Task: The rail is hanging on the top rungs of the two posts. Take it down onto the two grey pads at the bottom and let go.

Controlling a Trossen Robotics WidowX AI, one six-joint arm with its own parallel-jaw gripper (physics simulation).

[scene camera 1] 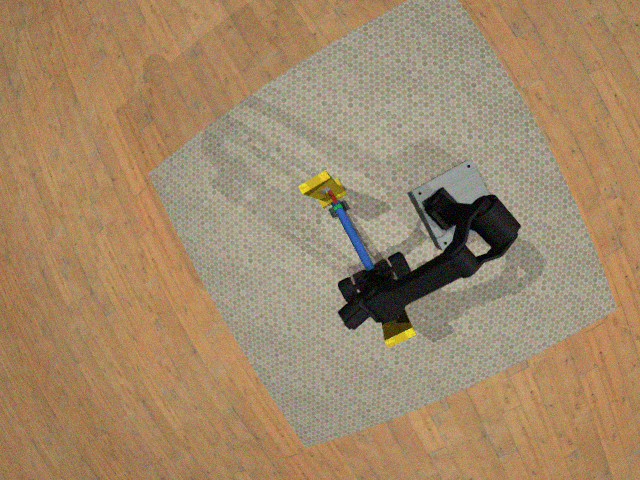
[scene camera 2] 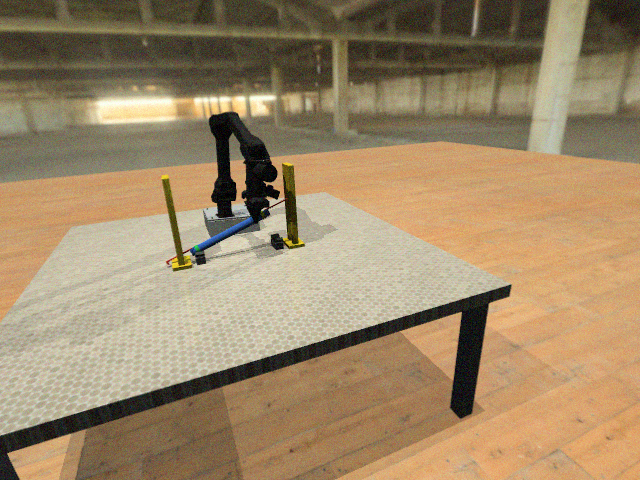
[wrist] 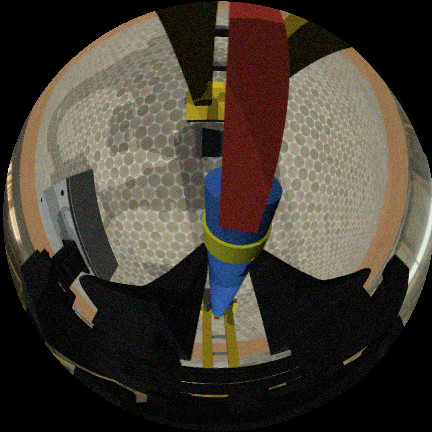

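Pixels of known places: gripper, fingertip midpoint: [scene camera 1: 370, 269] [scene camera 2: 255, 222] [wrist: 227, 249]; arm's base at its link origin: [scene camera 1: 436, 205] [scene camera 2: 225, 215] [wrist: 74, 255].
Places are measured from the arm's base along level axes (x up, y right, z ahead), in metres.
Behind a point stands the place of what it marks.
Note:
The blue rail [scene camera 1: 353, 238] {x 0.022, y 0.055, z 0.257 m} [scene camera 2: 225, 235] {x 0.007, y 0.064, z 0.268 m} [wrist: 221, 285] {x 0.052, y -0.033, z 0.257 m} is tilted. Its green-banded end is low, just over the grey pad [scene camera 2: 200, 258] {x -0.053, y 0.159, z 0.278 m} by the left yellow post [scene camera 2: 173, 217] {x 0.103, y 0.218, z 0.279 m} in scene camera 2; whether they touch is unclear. Its yellow-banded end is high, above the other grey pad [scene camera 2: 277, 241] {x -0.043, y -0.112, z 0.297 m} [wrist: 211, 142] {x -0.040, y -0.121, z 0.258 m}, by the right yellow post [scene camera 2: 290, 206] {x 0.081, y -0.170, z 0.304 m}. The red tab [wrist: 255, 115] at this end points between that post's two uprights; whether it rests on a rung is unclear. My gripper [scene camera 2: 260, 217] {x 0.032, y -0.047, z 0.263 m} [wrist: 227, 249] {x 0.032, y -0.047, z 0.263 m} is shut on the rail near the yellow band. The arm hides this grip in scene camera 1.
The grey base plate [scene camera 1: 454, 180] {x 0.000, y 0.032, z -0.086 m} [scene camera 2: 230, 224] {x -0.028, y -0.007, z 0.046 m} [wrist: 90, 225] {x -0.041, y -0.038, z 0.048 m} of the arm stands to one side of the rail. The yellow posts rise from yellow feet [scene camera 2: 181, 265] [wrist: 205, 111]. The tiled table top [scene camera 1: 439, 93] {x -0.074, y 0.286, z -0.237 m} [scene camera 2: 310, 299] {x -0.075, y -0.055, z 0.678 m} carries everything.

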